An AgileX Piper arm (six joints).
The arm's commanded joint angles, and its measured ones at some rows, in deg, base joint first. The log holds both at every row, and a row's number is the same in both.
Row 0, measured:
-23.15, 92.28, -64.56, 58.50, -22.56, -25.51
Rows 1 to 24, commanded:
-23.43, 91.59, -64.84, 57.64, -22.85, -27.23
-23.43, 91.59, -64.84, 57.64, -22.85, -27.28
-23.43, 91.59, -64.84, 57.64, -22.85, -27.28
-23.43, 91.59, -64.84, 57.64, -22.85, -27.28
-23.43, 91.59, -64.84, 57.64, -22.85, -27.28
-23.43, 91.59, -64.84, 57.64, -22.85, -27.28
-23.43, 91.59, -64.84, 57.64, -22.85, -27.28
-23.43, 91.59, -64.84, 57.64, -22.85, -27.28
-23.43, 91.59, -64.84, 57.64, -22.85, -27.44
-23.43, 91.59, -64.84, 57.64, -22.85, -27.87
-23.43, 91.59, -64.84, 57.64, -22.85, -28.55
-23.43, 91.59, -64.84, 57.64, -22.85, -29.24
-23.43, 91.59, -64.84, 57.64, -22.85, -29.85
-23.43, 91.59, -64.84, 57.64, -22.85, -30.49
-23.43, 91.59, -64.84, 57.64, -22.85, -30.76
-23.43, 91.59, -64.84, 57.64, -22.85, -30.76
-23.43, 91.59, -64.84, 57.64, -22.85, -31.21
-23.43, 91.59, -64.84, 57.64, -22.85, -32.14
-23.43, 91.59, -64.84, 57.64, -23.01, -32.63
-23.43, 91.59, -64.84, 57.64, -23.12, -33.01
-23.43, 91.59, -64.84, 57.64, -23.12, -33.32
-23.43, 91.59, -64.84, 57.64, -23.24, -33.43
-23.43, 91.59, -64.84, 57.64, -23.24, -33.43
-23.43, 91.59, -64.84, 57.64, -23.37, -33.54
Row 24, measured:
-23.15, 92.28, -64.56, 58.50, -22.56, -32.23
